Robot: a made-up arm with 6 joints.
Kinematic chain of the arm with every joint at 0, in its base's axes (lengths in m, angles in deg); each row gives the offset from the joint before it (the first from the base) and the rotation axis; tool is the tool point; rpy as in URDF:
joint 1: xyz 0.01 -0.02 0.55 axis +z
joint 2: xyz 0.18 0 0.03 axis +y
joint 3: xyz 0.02 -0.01 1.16 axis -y
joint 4: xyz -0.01 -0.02 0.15 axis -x
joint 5: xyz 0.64 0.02 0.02 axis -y
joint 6: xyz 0.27 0 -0.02 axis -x
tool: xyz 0.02 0 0.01 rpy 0 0 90
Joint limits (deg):
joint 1: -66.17..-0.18
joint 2: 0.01..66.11
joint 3: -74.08..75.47
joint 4: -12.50..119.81
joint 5: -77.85..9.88
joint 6: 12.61..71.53
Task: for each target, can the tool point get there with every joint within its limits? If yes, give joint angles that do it. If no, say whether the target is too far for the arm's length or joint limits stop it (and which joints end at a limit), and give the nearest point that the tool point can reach.
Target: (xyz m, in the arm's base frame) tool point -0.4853 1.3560 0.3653
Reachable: no: joint limits stop it (at a limit: joint 1, joint 2, joint 3, joint 4, joint 6) | nearest point 0.3188 0.0331 1.0200 | short by 1.681 m
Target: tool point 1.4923 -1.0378 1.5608
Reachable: yes | joints -26.25 43.49 40.15 108.95 -56.98 51.66
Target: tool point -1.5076 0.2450 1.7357
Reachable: no: joint limits stop it (at a limit: joint 1, joint 2, joint 3, joint 4, joint 5, joint 6) | nearest point -0.1941 -0.2420 2.4575 | short by 1.576 m
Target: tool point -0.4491 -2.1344 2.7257
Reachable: no: too far | nearest point 0.3215 -1.3503 2.1705 | short by 1.232 m
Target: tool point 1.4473 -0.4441 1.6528
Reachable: yes | joints -16.62 28.18 39.80 -2.37 -63.44 27.33
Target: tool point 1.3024 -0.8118 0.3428
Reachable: yes | joints -30.48 57.00 -17.34 34.71 -7.98 38.03
